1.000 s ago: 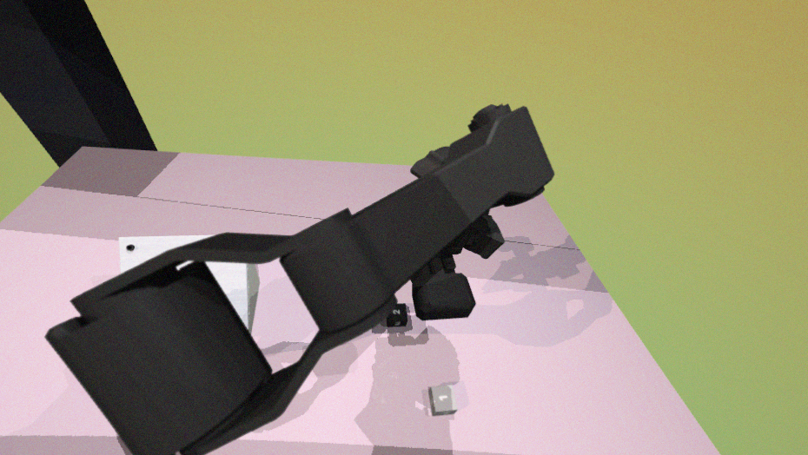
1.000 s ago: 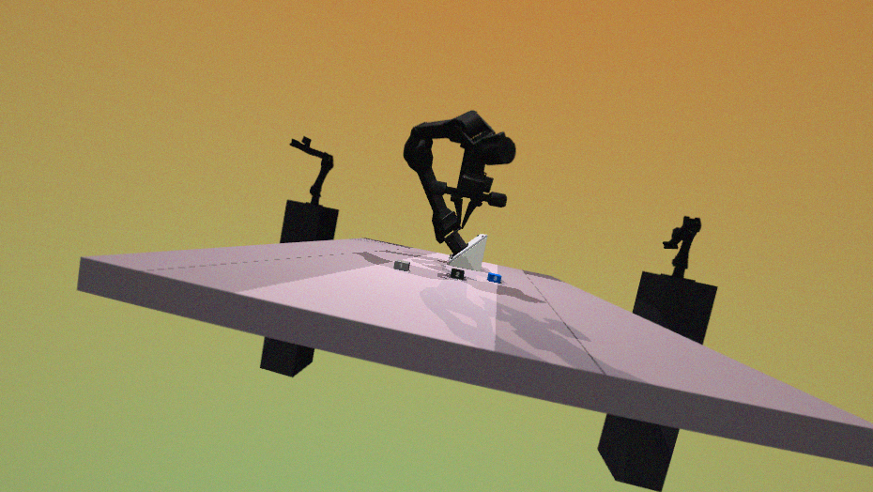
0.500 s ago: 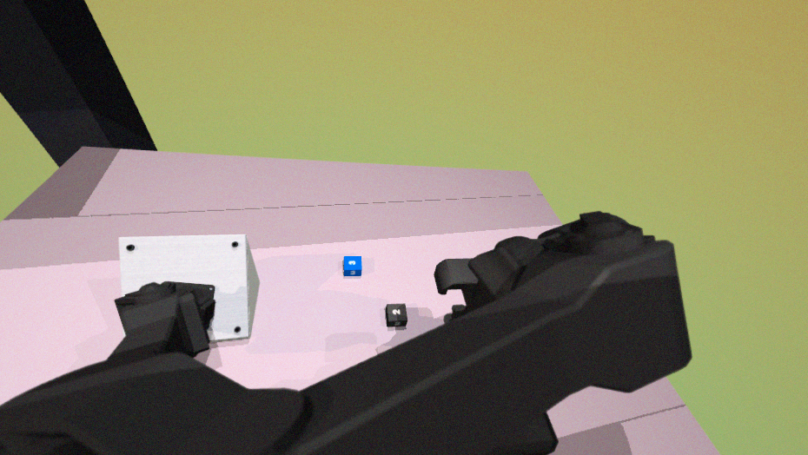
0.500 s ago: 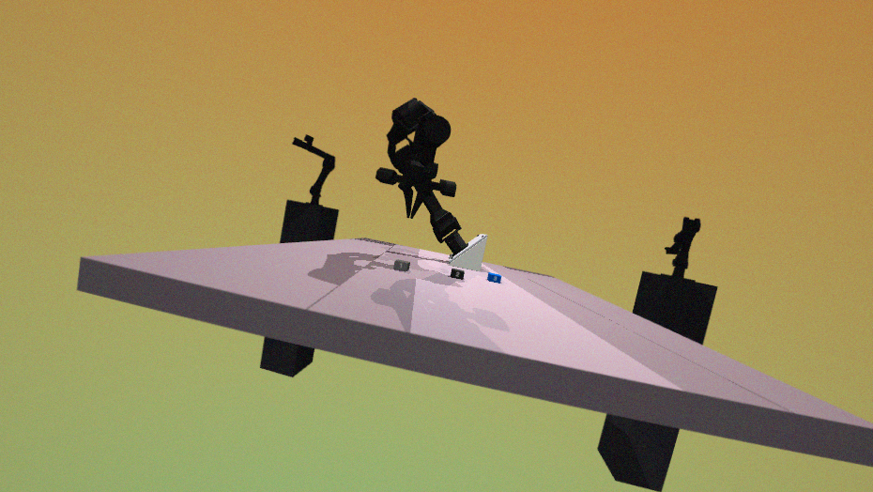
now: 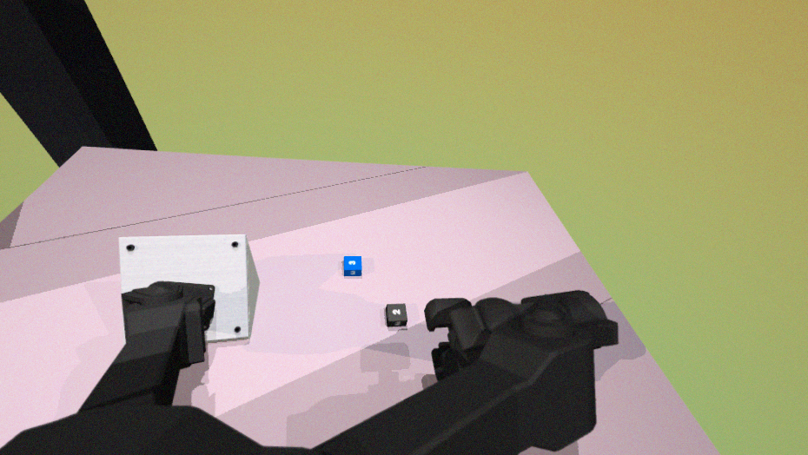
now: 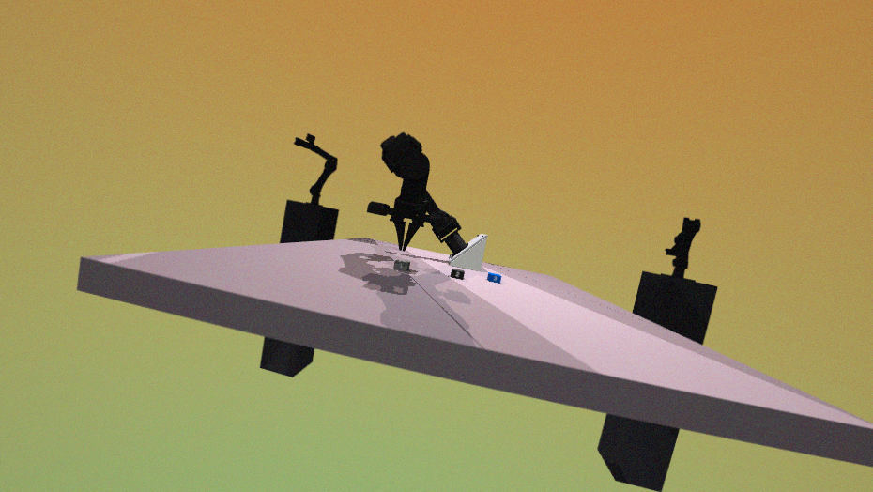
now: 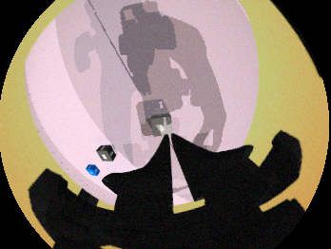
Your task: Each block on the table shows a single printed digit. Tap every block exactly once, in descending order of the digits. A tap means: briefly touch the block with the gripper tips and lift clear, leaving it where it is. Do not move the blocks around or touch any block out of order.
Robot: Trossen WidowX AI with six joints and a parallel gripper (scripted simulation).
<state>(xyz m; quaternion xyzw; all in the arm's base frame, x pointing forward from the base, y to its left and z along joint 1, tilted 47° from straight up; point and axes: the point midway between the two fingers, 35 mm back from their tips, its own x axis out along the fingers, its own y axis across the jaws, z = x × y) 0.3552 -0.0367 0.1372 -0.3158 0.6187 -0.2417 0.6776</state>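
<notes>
The grey block lies 3 cm below my gripper tip and 1 cm to the left of it. From my gripper tip the other things lie so: black block: 14 cm to the left, 6 cm behind, 3 cm below; then blue block: 24 cm to the left, 13 cm behind, 3 cm below.
</notes>
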